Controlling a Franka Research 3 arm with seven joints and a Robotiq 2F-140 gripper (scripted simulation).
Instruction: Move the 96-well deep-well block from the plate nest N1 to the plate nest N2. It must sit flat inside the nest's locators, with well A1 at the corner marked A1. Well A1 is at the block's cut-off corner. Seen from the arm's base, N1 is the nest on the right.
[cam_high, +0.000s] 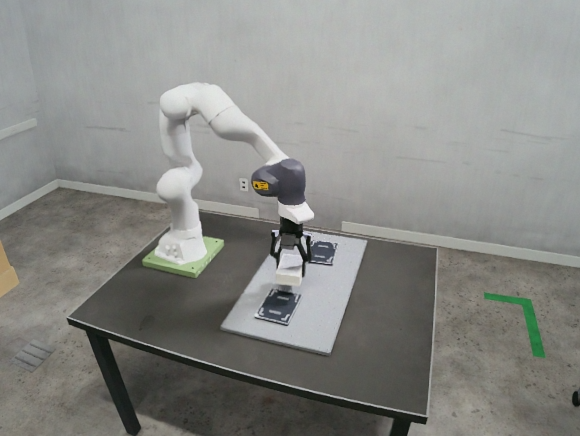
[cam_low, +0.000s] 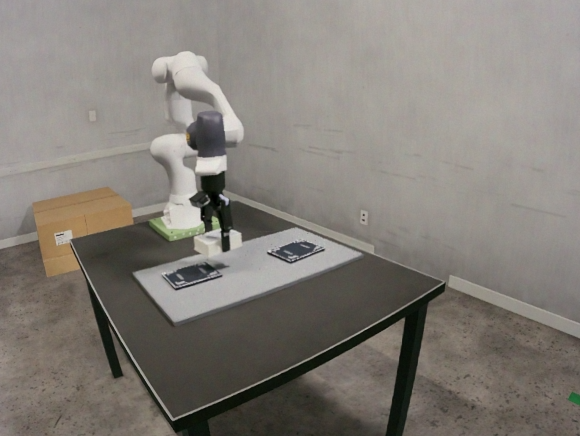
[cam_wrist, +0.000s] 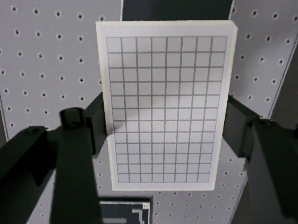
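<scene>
My hand is 4 cm short of the plate nest N2, 28 cm to the right of it and 10 cm above it. Round my hand: plate nest N1: 1 cm behind, 10 cm to the right, 10 cm below; then white 96-well deep-well block: 1 cm below.
</scene>
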